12 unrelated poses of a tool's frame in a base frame.
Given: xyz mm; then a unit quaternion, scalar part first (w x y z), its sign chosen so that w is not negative.
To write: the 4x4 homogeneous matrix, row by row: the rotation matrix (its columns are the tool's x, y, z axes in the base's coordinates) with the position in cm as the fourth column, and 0 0 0 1 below. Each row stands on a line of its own. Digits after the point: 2 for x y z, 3 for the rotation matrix.
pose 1, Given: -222.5, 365.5, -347.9, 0.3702, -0.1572, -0.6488, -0.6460
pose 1, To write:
-0.676, 0.682, -0.277, -22.25
-0.274, 0.116, 0.955, 36.55
0.683, 0.722, 0.109, -34.79
0, 0, 0, 1

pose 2, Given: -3.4, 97.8, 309.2, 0.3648, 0.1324, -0.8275, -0.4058
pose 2, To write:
-0.699, 0.077, -0.711, -0.34
-0.515, 0.636, 0.575, 9.78
0.496, 0.768, -0.405, 30.92
0, 0, 0, 1

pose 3, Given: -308.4, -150.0, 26.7, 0.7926, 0.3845, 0.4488, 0.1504
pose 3, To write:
0.552, 0.107, 0.827, -30.84
0.583, 0.659, -0.474, -15.00
-0.596, 0.744, 0.302, 2.67
0, 0, 0, 1

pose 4, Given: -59.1, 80.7, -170.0, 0.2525, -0.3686, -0.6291, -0.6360
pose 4, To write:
-0.601, 0.785, 0.151, -5.91
0.143, -0.081, 0.986, 8.07
0.787, 0.614, -0.063, -17.00
0, 0, 0, 1

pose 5, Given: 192.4, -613.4, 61.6, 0.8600, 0.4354, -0.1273, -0.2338
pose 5, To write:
0.858, 0.291, -0.423, 19.24
-0.513, 0.512, -0.689, -61.34
0.015, 0.808, 0.588, 6.16
0, 0, 0, 1

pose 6, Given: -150.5, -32.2, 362.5, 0.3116, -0.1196, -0.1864, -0.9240
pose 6, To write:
-0.777, 0.620, 0.105, -15.05
-0.531, -0.736, 0.419, -3.22
0.337, 0.270, 0.902, 36.25
0, 0, 0, 1

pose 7, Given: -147.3, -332.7, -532.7, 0.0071, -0.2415, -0.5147, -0.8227
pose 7, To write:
-0.883, 0.260, 0.390, -14.73
0.237, -0.470, 0.850, -33.27
0.405, 0.843, 0.354, -53.27
0, 0, 0, 1

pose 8, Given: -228.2, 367.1, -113.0, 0.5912, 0.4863, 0.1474, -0.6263
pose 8, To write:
0.172, 0.884, -0.435, -22.82
-0.597, -0.257, -0.760, 36.71
-0.783, 0.390, 0.484, -11.30
0, 0, 0, 1

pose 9, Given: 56.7, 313.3, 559.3, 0.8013, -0.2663, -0.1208, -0.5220
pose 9, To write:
0.426, 0.901, 0.084, 5.67
-0.772, 0.313, 0.553, 31.33
0.472, -0.301, 0.829, 55.93
0, 0, 0, 1

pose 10, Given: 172.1, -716.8, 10.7, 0.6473, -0.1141, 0.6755, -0.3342
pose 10, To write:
-0.136, 0.279, 0.951, 17.21
-0.587, 0.751, -0.304, -71.68
-0.798, -0.599, 0.061, 1.07
0, 0, 0, 1

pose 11, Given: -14.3, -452.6, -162.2, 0.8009, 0.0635, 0.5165, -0.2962
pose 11, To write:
0.291, 0.540, 0.790, -1.43
-0.409, 0.816, -0.408, -45.26
-0.865, -0.204, 0.458, -16.22
0, 0, 0, 1

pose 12, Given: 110.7, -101.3, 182.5, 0.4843, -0.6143, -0.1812, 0.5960
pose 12, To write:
0.224, -0.355, -0.908, 11.07
0.800, -0.465, 0.379, -10.13
-0.557, -0.811, 0.180, 18.25
0, 0, 0, 1

